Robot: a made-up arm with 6 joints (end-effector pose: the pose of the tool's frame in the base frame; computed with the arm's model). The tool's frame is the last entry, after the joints. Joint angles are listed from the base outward.
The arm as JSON. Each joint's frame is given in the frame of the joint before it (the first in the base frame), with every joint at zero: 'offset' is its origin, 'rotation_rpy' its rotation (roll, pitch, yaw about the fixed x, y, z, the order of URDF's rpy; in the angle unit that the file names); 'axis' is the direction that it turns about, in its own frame. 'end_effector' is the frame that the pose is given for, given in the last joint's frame.
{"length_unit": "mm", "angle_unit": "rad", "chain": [
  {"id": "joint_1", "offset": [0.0, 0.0, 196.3], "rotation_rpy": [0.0, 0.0, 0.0], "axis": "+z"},
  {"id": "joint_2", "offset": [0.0, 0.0, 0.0], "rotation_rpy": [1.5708, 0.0, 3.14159], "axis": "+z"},
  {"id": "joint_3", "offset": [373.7, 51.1, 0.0], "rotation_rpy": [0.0, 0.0, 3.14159], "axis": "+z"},
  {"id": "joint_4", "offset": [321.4, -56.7, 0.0], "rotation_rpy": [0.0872, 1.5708, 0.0], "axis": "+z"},
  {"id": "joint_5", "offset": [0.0, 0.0, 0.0], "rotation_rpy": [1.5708, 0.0, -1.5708], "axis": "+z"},
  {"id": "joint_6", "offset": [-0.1, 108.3, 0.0], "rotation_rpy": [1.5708, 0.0, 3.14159], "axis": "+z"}
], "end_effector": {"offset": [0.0, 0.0, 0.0], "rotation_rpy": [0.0, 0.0, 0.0]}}
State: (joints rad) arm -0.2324 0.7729 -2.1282 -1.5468 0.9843 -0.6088
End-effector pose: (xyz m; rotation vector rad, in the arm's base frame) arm -0.2239 -0.0397 0.8790 0.5698 1.1320 -2.2039
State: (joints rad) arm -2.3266 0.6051 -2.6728 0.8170 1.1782 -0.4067
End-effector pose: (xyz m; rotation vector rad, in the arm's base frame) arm 0.3597 0.2752 0.7787 0.1107 1.0129 -2.0204
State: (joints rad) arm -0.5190 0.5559 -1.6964 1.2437 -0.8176 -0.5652
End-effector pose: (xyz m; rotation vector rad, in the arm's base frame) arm -0.2167 0.0377 0.8310 0.6635 -0.3763 0.0199
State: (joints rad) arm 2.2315 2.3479 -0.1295 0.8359 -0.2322 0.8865
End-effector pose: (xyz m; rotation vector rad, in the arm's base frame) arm -0.0517 0.0965 0.0382 -0.7701 2.6891 -0.4330
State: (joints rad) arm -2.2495 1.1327 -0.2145 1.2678 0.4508 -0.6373
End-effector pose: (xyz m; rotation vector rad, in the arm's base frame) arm -0.0799 -0.1710 0.2540 2.3764 0.5147 -0.1893
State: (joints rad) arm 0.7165 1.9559 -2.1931 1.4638 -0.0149 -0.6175
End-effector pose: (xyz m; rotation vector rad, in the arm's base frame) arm 0.4455 0.3860 0.6887 0.1024 1.3590 1.3304
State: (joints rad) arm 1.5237 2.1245 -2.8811 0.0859 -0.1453 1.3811
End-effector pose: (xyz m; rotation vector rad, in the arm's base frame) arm 0.0246 0.4938 0.8395 -0.0070 0.8615 2.8659
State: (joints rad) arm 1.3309 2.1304 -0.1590 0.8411 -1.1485 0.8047
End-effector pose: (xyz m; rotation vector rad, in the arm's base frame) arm 0.1232 0.1938 0.1052 0.1920 2.2205 0.4843
